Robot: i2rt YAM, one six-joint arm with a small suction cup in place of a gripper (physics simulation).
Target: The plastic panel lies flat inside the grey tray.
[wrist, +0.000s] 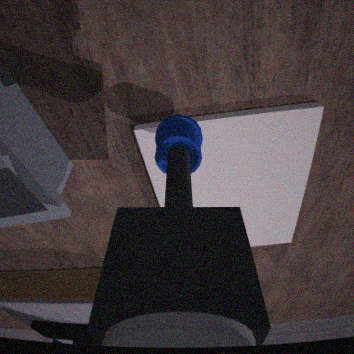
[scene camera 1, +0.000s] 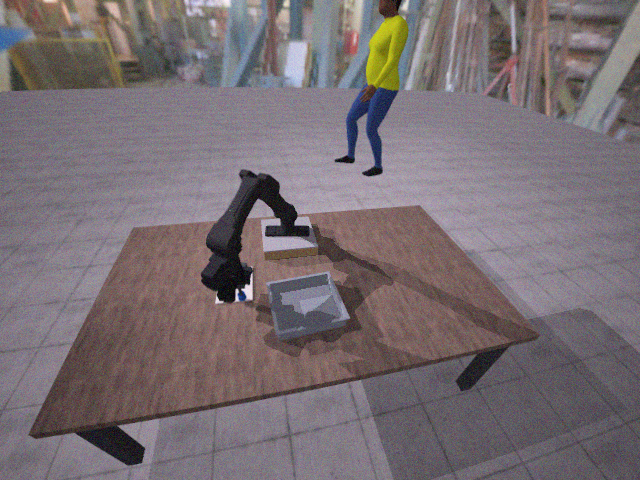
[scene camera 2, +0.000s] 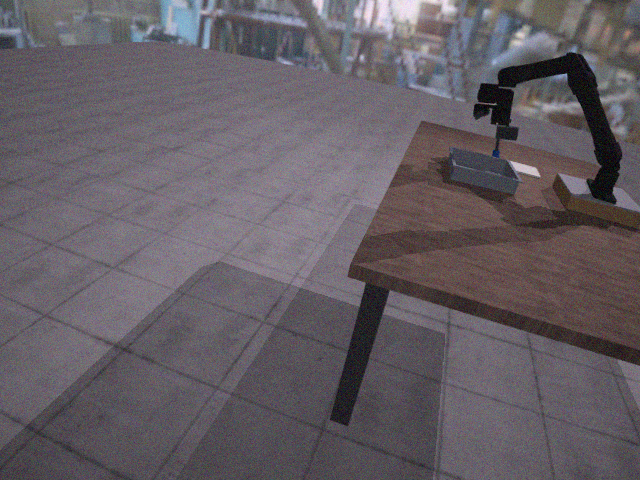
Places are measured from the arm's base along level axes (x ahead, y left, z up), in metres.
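Where they show: hand at its tool point: [wrist: 178,135] [scene camera 1: 242,297]; arm's base at its link origin: [scene camera 1: 287,231] [scene camera 2: 600,191].
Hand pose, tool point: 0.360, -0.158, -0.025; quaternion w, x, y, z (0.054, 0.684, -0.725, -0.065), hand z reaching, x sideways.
Observation:
Things, the pixels of their top centre, and the offset from my tool point, as dx, dy, dz. Level surfaces: height alone.
- plastic panel at its top centre: [wrist: 231,199] [scene camera 1: 235,283] [scene camera 2: 516,166] -0.089, -0.042, -0.021
- grey tray at its top centre: [scene camera 1: 305,299] [scene camera 2: 483,162] +0.035, +0.226, +0.023
- table at its surface level: dz -0.027
The plastic panel [scene camera 1: 249,289] [scene camera 2: 526,169] [wrist: 250,175] is a thin white square lying flat on the wooden table, outside the tray and beside it. The grey tray [scene camera 1: 313,329] [scene camera 2: 481,180] [wrist: 40,132] is open-topped with low walls. My gripper, a blue suction cup [scene camera 1: 241,295] [scene camera 2: 496,153] [wrist: 178,144], points down with nothing hanging from it, so it is open. In the wrist view it overlaps the panel's upper left corner region and looks to be a little above it; the exact gap is hard to tell. The arm hides part of the panel in scene camera 1.
The arm stands on a light block with yellowish sides [scene camera 1: 290,252] [scene camera 2: 594,207] at the back of the table [scene camera 1: 170,351] [scene camera 2: 496,289]. The tray's wall rises close beside the panel. A person in a yellow top [scene camera 1: 385,54] stands on the floor well behind the table.

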